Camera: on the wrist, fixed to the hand. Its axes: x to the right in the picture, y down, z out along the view.
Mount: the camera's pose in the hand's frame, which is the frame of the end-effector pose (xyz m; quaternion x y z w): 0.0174 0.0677 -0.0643 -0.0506 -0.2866 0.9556 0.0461
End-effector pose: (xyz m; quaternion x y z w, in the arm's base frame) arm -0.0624 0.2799 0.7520 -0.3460 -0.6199 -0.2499 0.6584
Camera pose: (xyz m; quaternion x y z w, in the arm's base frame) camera 0.0321 0.2755 0.7599 -0.7133 0.1260 0.6855 0.0740
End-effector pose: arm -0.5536 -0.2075 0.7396 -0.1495 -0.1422 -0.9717 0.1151
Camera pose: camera -0.5683 -0.2938 0.7028 -0.4271 0.1525 0.1008 0.8855
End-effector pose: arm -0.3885 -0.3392 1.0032 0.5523 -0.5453 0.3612 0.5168
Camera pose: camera -0.4415 -0.2724 1.0451 0.4183 0.7193 -0.3246 0.4497
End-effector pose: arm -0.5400 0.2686 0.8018 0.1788 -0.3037 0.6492 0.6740
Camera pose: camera -0.5957 0.3291 0.7543 0.1300 0.4109 -0.6074 0.6673
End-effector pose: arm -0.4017 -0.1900 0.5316 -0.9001 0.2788 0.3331 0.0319
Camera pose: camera -0.3889 -0.2710 0.5794 -0.3188 -0.8470 -0.3179 0.2825
